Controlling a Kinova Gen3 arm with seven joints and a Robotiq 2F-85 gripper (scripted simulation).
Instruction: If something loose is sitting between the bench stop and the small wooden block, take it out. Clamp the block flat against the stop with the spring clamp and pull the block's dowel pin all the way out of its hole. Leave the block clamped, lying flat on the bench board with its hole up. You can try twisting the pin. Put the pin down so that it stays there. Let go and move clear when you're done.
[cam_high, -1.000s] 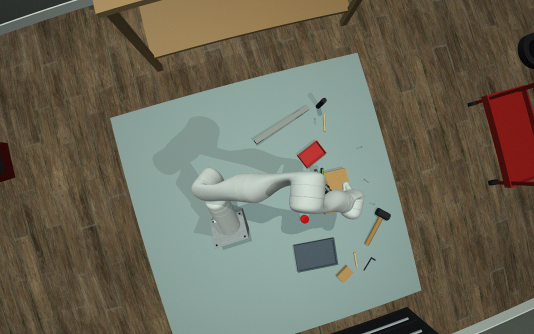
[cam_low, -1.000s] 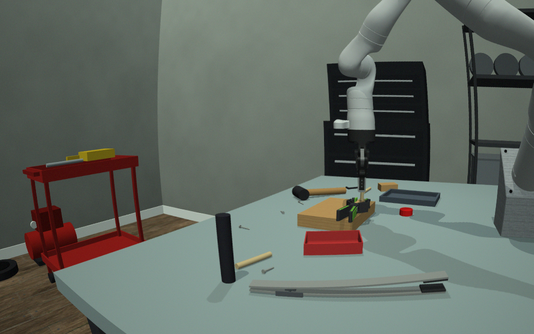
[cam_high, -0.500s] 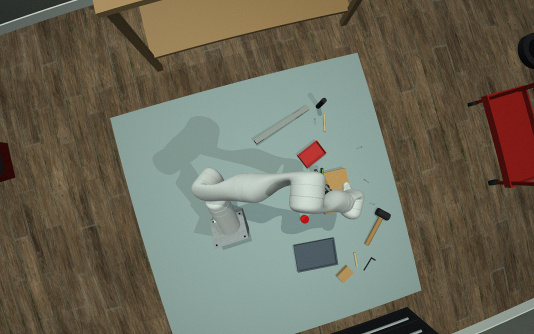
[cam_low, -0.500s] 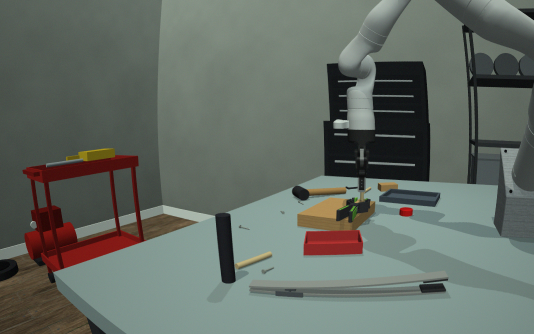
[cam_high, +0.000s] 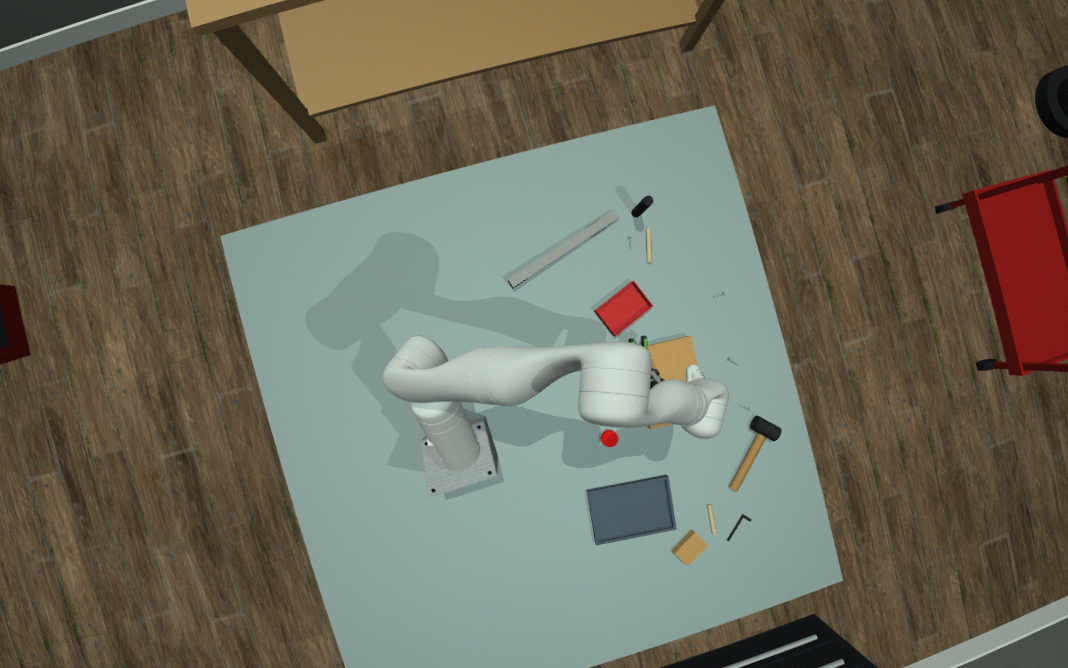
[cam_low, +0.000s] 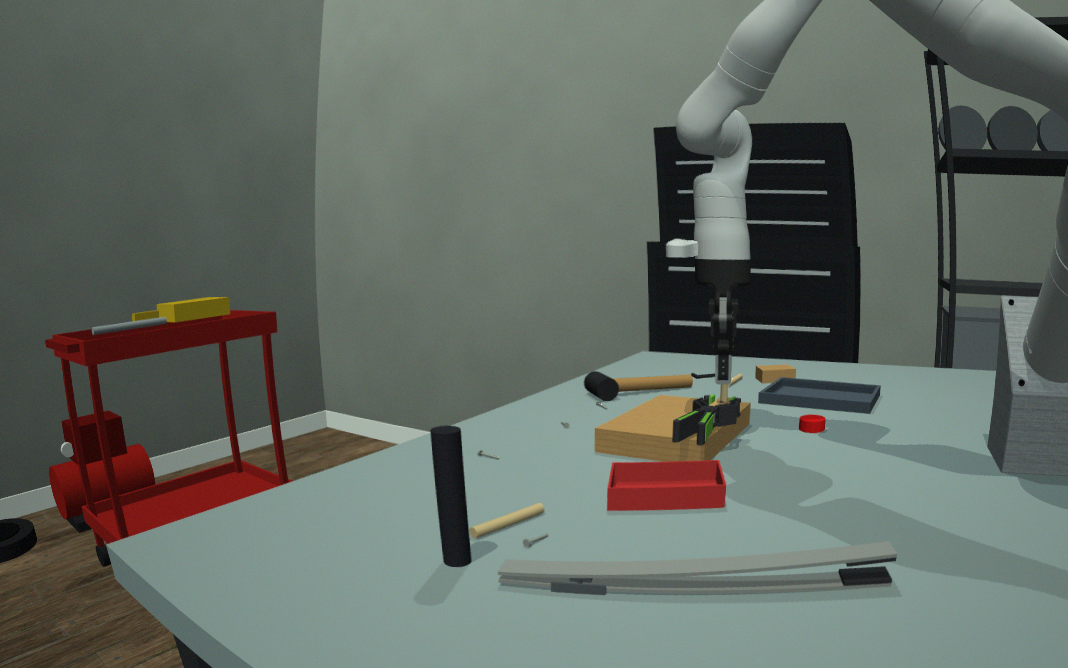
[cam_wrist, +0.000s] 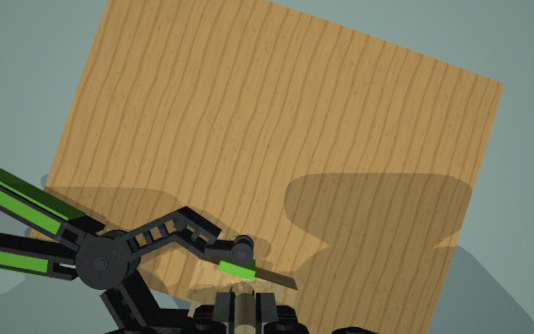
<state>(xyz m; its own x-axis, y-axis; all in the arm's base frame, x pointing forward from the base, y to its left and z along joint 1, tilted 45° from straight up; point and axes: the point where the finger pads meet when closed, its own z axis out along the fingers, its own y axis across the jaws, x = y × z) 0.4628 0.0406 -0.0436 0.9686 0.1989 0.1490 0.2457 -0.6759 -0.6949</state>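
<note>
Now: the dowel pin 2 cm below my hand. The rest, counted from my hand: red puck: 12 cm behind, 9 cm to the right, 9 cm below; then small wooden block: 6 cm below; then wooden bench board: 7 cm below, 6 cm ahead.
</note>
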